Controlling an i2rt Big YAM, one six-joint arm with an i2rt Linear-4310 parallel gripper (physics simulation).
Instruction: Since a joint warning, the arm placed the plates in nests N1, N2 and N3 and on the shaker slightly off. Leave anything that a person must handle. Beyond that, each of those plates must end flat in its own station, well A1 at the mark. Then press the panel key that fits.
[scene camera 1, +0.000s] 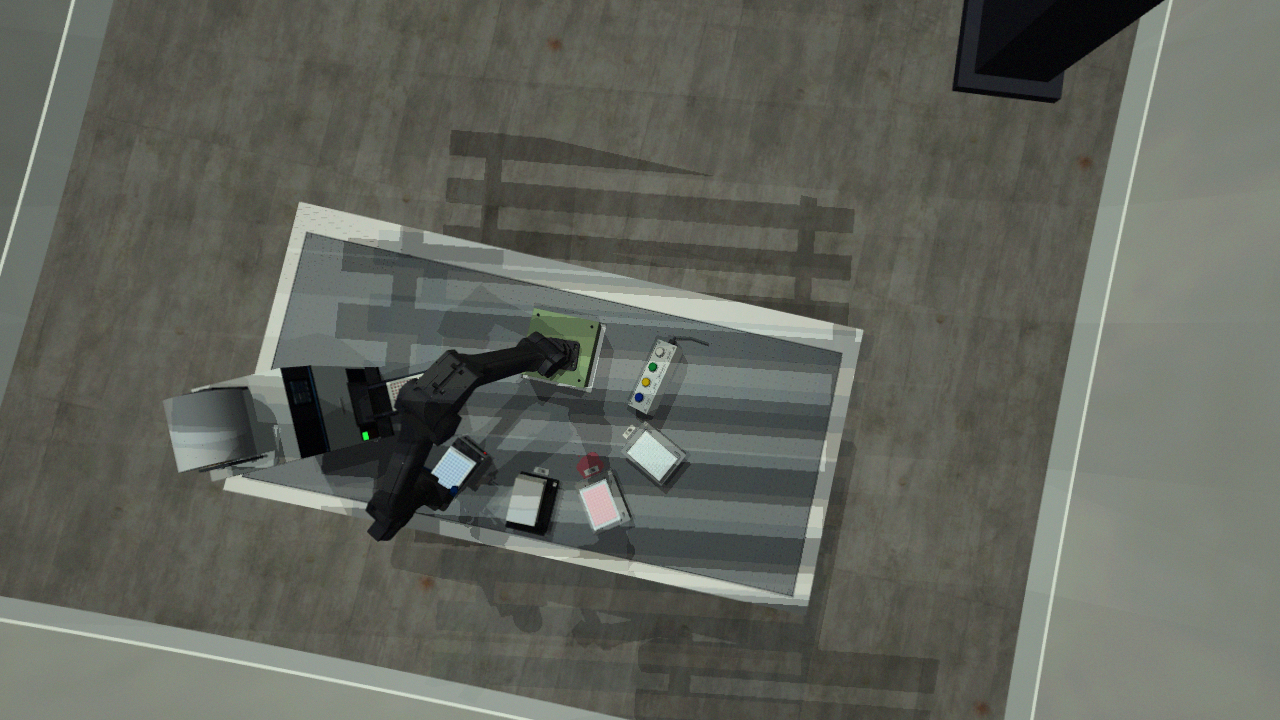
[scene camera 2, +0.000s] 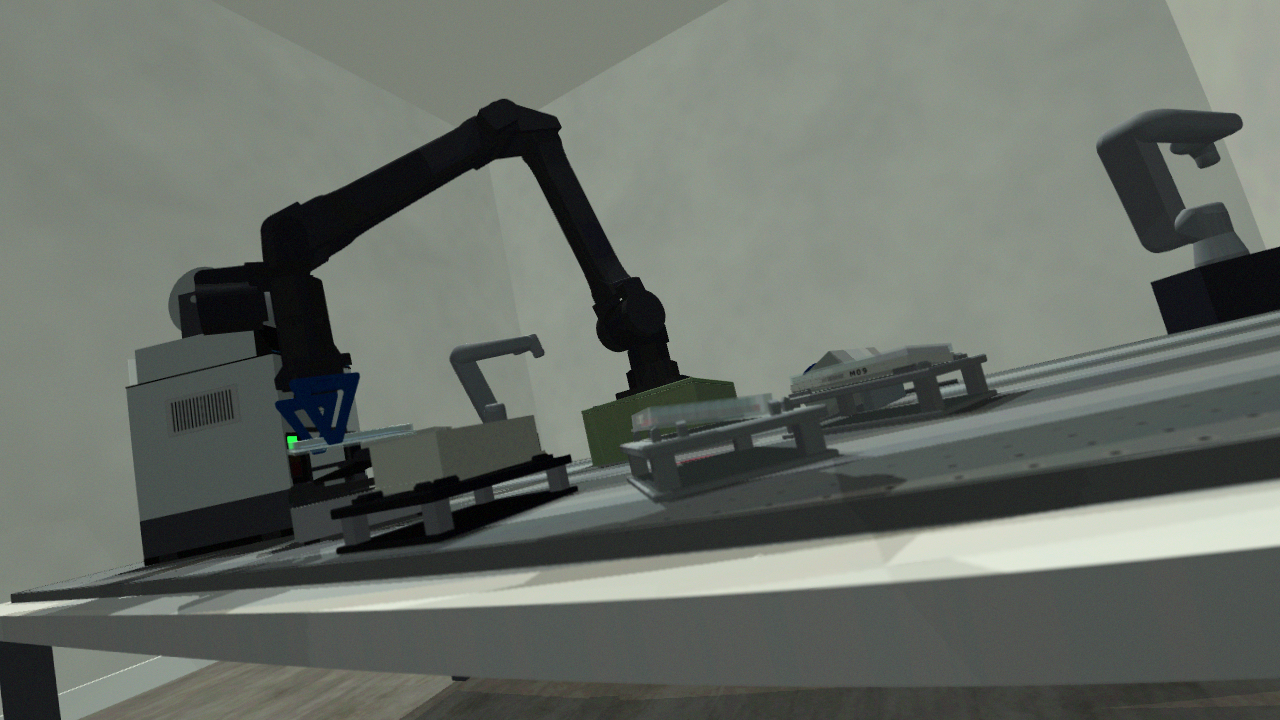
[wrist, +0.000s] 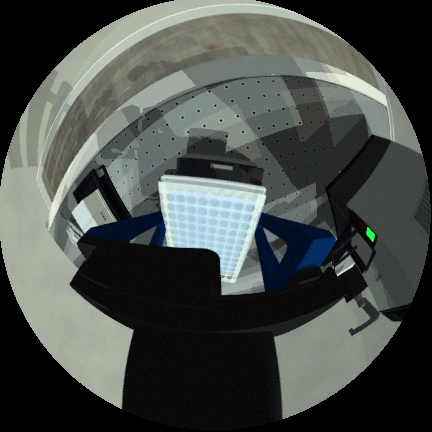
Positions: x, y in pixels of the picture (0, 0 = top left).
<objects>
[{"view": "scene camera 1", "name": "my gripper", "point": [444, 480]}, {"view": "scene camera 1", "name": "pale blue well plate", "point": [454, 466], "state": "held by my gripper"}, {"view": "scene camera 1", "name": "button box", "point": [664, 358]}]
</objects>
